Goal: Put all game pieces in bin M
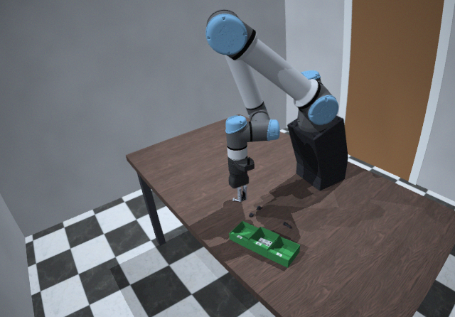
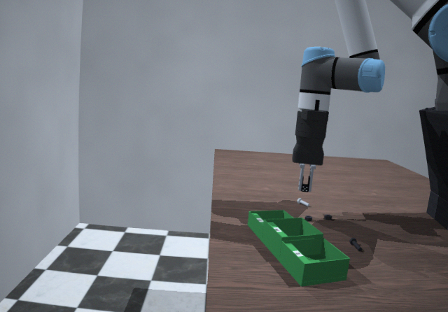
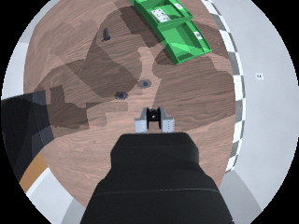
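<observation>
The green bin lies 110 mm ahead of my hand, 190 mm to the left of it and 50 mm below it. From my hand the other things lie so: black die: 10 mm below; then black bolt: 30 mm behind, 200 mm to the left, 70 mm below; then white bolt: 30 mm behind, 70 mm to the right, 70 mm below.
</observation>
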